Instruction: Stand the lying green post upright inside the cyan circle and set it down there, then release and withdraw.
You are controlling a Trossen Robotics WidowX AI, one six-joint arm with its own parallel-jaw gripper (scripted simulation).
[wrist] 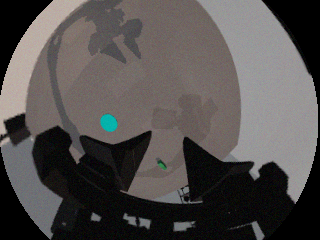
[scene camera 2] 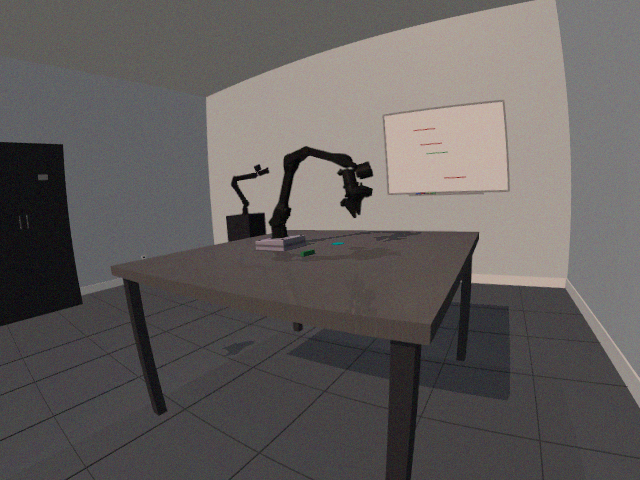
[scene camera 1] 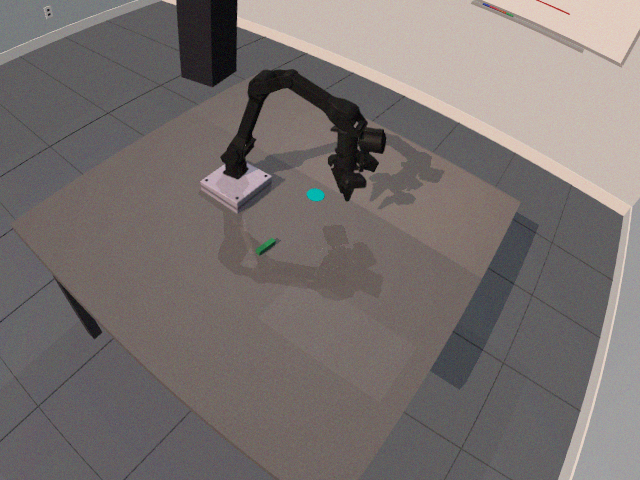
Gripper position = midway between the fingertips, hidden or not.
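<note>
Looking at the scene, I can see my gripper (scene camera 1: pixel 344 197). The wrist camera gives me a sight of it too, with my gripper (wrist: pixel 167 136) showing there.
</note>
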